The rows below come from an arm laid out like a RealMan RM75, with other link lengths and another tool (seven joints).
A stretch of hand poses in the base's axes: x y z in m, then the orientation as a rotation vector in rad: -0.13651, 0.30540, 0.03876, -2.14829, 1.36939, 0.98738; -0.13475, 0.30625, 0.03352, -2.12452, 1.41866, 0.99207; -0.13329, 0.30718, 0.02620, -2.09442, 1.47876, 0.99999; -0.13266, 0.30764, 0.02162, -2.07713, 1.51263, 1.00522; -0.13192, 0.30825, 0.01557, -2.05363, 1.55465, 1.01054; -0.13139, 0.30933, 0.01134, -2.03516, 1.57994, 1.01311; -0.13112, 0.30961, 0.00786, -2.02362, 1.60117, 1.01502; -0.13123, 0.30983, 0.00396, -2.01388, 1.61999, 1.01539; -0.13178, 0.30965, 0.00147, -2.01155, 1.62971, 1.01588; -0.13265, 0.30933, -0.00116, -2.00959, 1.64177, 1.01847; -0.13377, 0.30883, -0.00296, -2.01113, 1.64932, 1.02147; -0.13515, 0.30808, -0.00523, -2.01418, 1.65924, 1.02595
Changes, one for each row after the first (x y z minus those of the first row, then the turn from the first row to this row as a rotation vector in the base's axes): 0.00176, 0.00085, -0.00524, -0.01290, 0.01929, -0.03225; 0.00322, 0.00178, -0.01256, -0.02862, 0.04482, -0.07099; 0.00385, 0.00224, -0.01714, -0.03765, 0.05997, -0.09249; 0.00459, 0.00285, -0.02319, -0.04814, 0.07810, -0.12036; 0.00512, 0.00393, -0.02742, -0.05203, 0.08849, -0.13974; 0.00539, 0.00421, -0.03090, -0.05800, 0.09735, -0.15358; 0.00528, 0.00443, -0.03480, -0.06386, 0.10436, -0.16583; 0.00473, 0.00425, -0.03729, -0.06858, 0.10833, -0.17039; 0.00386, 0.00393, -0.03992, -0.07484, 0.11468, -0.17491; 0.00274, 0.00343, -0.04172, -0.08035, 0.11972, -0.17566; 0.00136, 0.00268, -0.04399, -0.08819, 0.12677, -0.17584
